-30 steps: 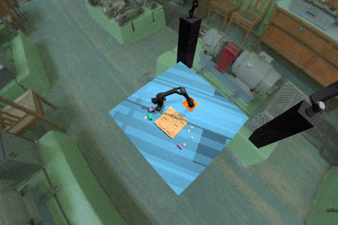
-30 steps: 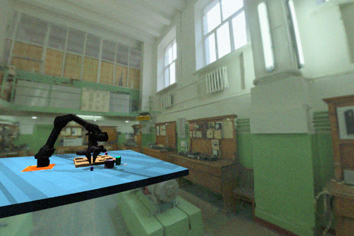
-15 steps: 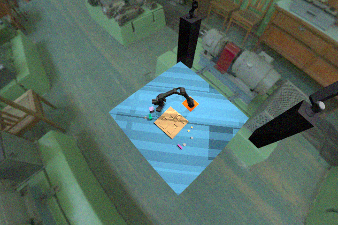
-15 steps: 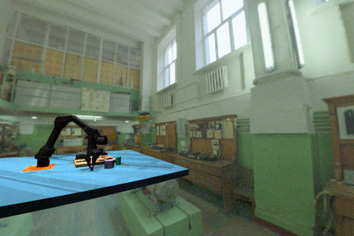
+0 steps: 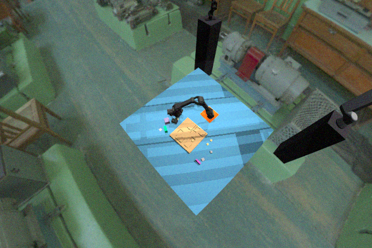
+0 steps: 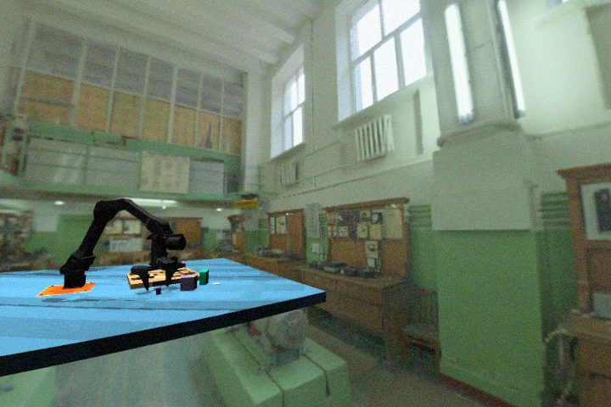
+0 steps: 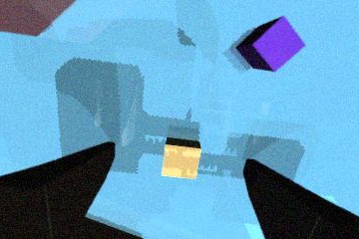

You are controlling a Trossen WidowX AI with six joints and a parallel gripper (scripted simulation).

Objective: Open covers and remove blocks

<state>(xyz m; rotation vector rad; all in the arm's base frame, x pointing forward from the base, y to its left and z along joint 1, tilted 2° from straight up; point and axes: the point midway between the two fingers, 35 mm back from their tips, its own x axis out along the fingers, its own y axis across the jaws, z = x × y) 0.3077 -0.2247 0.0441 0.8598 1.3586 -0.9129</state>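
Now: gripper tip 250 mm to the right of the tan puzzle board, 30 mm short of it and 10 mm below it. Also, from my gripper tip: small purple piece: 70 mm to the right, 10 mm above; lilac block: 110 mm ahead, 50 mm to the right, 20 mm above; green block: 190 mm ahead, 20 mm to the left, 20 mm above.
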